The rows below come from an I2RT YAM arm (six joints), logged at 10 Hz.
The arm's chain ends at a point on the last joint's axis. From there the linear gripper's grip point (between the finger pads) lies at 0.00 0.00 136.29 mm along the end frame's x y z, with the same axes.
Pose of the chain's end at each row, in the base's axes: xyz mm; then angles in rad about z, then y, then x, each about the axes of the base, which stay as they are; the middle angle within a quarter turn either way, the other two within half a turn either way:
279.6 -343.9 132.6 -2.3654 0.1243 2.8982
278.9 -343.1 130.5 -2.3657 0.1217 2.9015
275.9 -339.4 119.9 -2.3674 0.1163 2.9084
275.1 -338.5 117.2 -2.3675 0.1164 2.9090
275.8 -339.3 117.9 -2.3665 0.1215 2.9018
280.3 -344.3 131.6 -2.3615 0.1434 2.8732
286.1 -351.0 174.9 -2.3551 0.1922 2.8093
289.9 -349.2 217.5 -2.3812 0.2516 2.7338
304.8 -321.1 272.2 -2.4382 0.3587 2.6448
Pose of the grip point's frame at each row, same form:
296.5 -376.5 1.3 -2.3654 0.1243 2.8982
295.4 -375.3 -0.9 -2.3657 0.1217 2.9015
291.7 -370.7 -11.8 -2.3674 0.1163 2.9084
290.9 -369.7 -14.5 -2.3675 0.1164 2.9090
292.3 -371.4 -13.5 -2.3665 0.1215 2.9018
299.8 -380.1 1.5 -2.3615 0.1434 2.8732
312.1 -394.6 48.4 -2.3551 0.1922 2.8093
323.8 -401.5 96.3 -2.3812 0.2516 2.7338
352.6 -381.9 160.0 -2.4382 0.3587 2.6448

